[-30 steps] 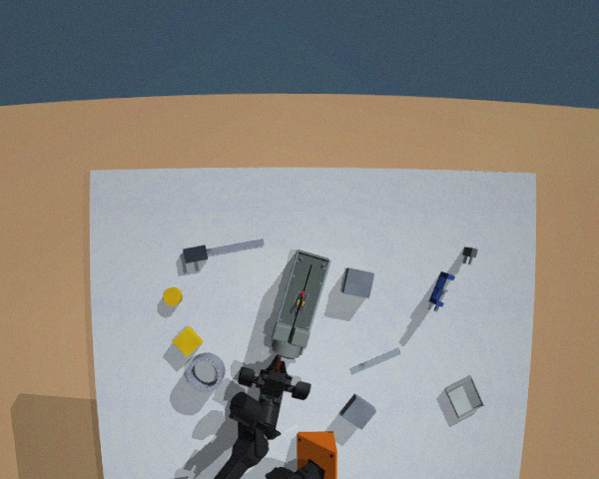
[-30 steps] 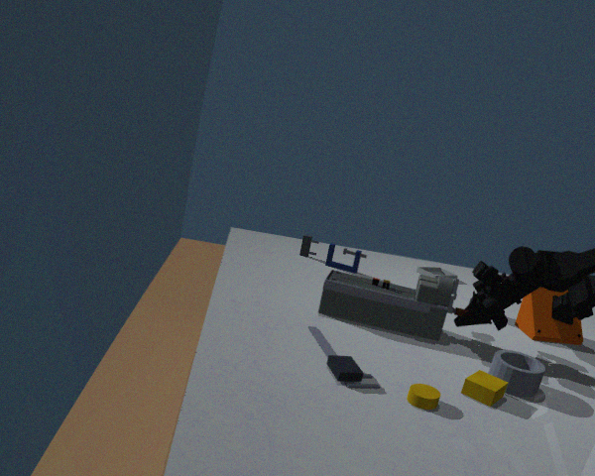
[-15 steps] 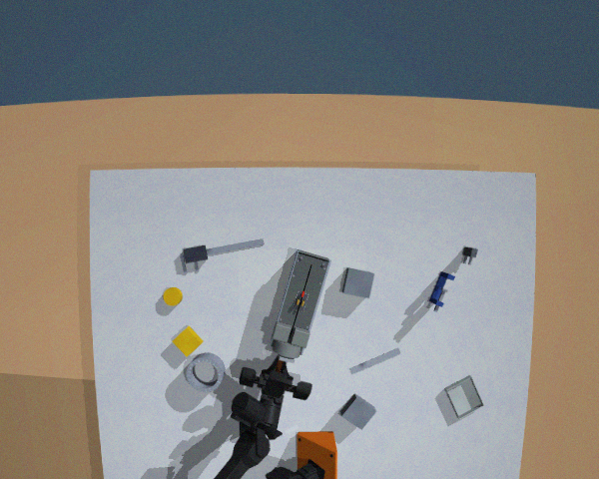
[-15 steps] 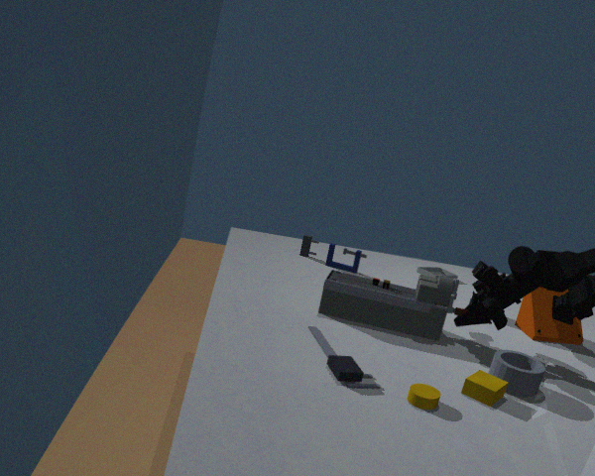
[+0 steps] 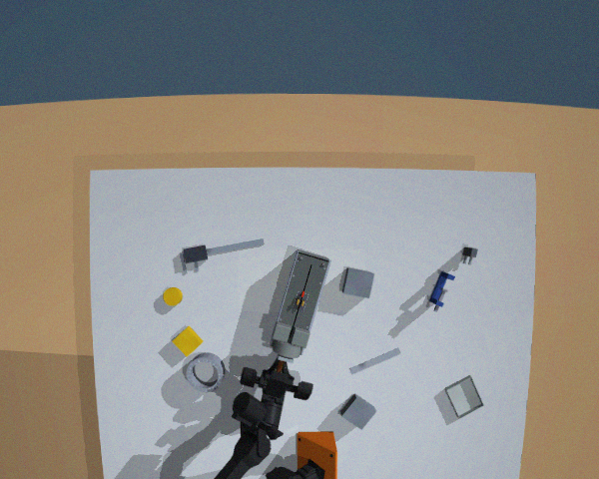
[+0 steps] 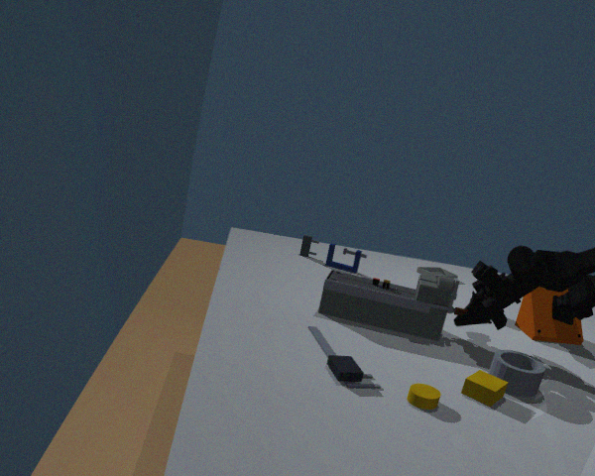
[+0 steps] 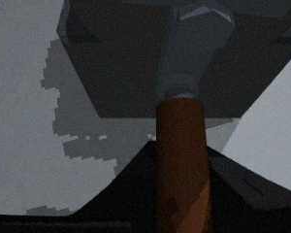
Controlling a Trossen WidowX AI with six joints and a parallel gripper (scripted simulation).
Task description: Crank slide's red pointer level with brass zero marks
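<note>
Right now the brown crank handle is 30 mm above my gripper tip and 20 mm behind it. Also, from my gripper tip: flat grey bar (260 mm to the right, 30 mm below, 10 mm ahead); red pointer (190 mm ahead, 50 mm above, 30 mm to the right); yellow block (270 mm to the left, 20 mm below).
</note>
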